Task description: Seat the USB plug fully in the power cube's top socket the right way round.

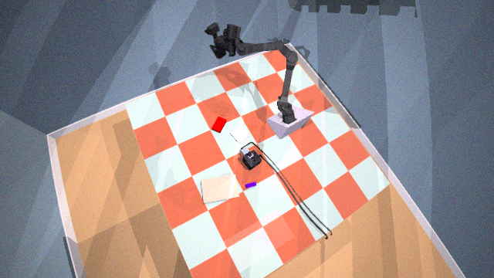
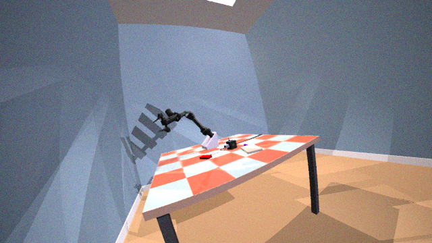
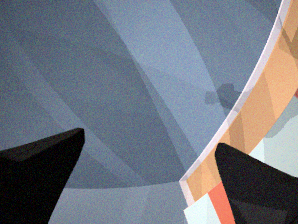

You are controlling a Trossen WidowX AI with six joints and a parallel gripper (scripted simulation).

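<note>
My gripper tip is 640 mm to the right of the USB plug, 260 mm above it and 80 mm short of it. Also, from my gripper tip: red block 360 mm to the left, 340 mm below, 120 mm ahead; then beige pad 710 mm to the left, 340 mm below, 310 mm ahead; then USB socket 640 mm to the left, 280 mm below, 80 mm ahead.
</note>
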